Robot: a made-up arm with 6 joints.
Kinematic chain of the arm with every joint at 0, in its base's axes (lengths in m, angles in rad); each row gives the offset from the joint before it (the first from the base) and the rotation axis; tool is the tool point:
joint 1: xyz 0 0 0.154 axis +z
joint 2: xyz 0 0 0 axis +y
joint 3: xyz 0 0 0.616 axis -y
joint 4: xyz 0 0 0 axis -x
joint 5: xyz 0.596 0 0 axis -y
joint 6: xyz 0 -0.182 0 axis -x
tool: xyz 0 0 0
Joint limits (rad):
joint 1: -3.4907..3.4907
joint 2: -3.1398..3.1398
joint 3: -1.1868..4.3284
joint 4: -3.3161..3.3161
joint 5: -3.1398..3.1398
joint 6: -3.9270..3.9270
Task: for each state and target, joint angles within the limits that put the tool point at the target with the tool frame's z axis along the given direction. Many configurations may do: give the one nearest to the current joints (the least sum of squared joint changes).
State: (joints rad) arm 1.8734 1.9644 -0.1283 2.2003 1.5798 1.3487
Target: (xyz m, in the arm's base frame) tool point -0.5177 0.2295 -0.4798 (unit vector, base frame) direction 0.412 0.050 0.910
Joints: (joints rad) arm 2.5428 1.6063 -0.3075 2.1673 1.4246 0.7075
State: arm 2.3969 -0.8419 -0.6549 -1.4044 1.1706 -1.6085
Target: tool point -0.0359 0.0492 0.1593 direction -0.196 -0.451 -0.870
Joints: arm 1.9930 -0.1586 -1.1792 -1.6400 1.0692 -2.2767
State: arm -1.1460 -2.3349 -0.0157 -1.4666 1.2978 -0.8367
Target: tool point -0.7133 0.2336 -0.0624 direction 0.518 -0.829 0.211
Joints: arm -0.4230 -2.7447 0.0594 -1.1171 1.1848 -0.7194
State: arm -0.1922 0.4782 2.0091 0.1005 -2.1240 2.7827
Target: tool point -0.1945 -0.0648 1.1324 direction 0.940 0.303 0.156
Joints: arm -0.2846 0.4566 2.5995 0.8740 -1.3506 1.8955
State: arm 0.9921 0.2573 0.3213 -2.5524 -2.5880 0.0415
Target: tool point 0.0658 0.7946 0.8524 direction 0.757 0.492 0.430
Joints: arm 1.2601 0.3151 0.4631 -3.2799 -2.0552 0.5474
